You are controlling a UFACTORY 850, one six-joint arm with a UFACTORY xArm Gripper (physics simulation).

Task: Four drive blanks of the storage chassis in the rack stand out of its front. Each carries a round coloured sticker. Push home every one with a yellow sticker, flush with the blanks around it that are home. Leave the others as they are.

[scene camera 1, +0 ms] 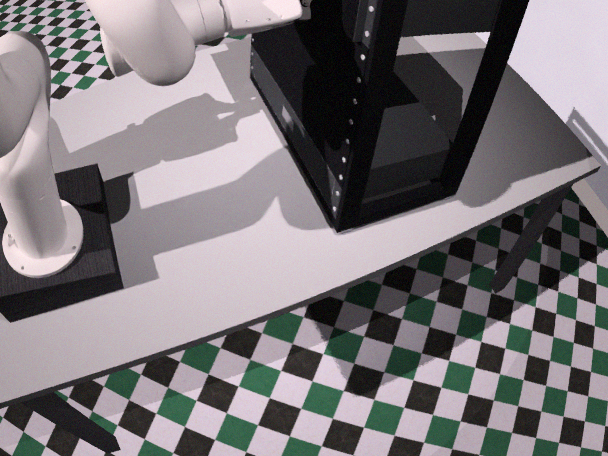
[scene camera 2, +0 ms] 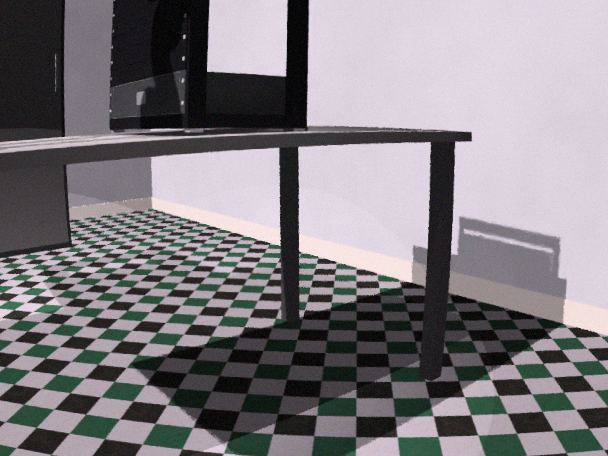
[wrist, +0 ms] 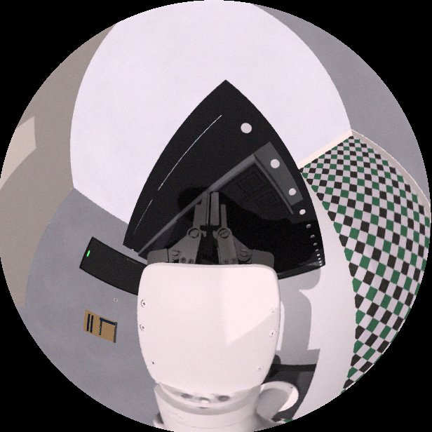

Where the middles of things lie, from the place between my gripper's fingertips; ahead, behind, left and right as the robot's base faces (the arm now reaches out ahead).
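There is the black rack (scene camera 1: 357, 131), and my hand is 14 cm to the right of it, 16 cm short of it and 23 cm above it.
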